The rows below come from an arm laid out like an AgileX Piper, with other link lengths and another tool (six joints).
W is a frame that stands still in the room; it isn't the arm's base.
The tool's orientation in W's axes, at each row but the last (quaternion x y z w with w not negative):
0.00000, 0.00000, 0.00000, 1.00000
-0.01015, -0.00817, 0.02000, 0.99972
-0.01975, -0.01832, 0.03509, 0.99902
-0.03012, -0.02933, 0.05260, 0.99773
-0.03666, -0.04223, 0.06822, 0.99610
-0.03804, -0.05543, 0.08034, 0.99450
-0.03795, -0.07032, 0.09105, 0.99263
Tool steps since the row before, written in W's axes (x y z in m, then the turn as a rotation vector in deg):
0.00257, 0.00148, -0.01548, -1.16, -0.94, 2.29
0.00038, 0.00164, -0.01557, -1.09, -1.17, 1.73
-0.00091, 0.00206, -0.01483, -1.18, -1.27, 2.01
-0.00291, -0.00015, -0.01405, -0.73, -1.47, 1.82
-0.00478, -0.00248, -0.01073, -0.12, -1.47, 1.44
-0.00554, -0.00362, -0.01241, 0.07, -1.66, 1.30
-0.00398, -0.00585, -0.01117, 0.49, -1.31, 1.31
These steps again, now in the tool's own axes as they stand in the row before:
0.00257, 0.00148, -0.01548, -1.16, -0.94, 2.29
0.00020, 0.00194, -0.01554, -1.11, -1.16, 1.72
-0.00128, 0.00272, -0.01470, -1.20, -1.27, 2.00
-0.00368, 0.00104, -0.01383, -0.78, -1.50, 1.77
-0.00591, -0.00097, -0.01040, -0.21, -1.55, 1.34
-0.00732, -0.00165, -0.01189, -0.07, -1.75, 1.17
-0.00645, -0.00405, -0.01081, 0.41, -1.49, 1.14

